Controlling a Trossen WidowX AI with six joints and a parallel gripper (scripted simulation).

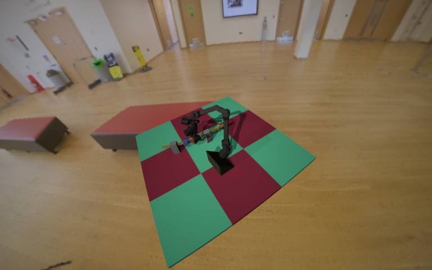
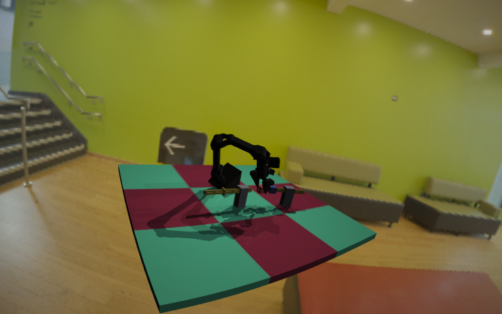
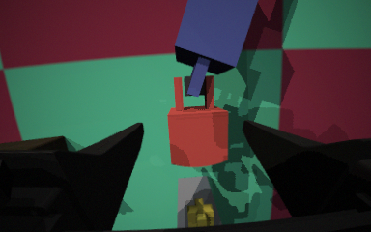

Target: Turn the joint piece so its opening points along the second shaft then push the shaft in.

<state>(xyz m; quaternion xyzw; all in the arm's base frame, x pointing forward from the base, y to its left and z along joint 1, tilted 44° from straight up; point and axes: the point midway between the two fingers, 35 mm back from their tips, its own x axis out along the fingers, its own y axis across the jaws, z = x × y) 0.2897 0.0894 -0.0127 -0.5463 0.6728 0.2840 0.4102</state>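
My gripper tip is 1 cm below the red square joint piece.
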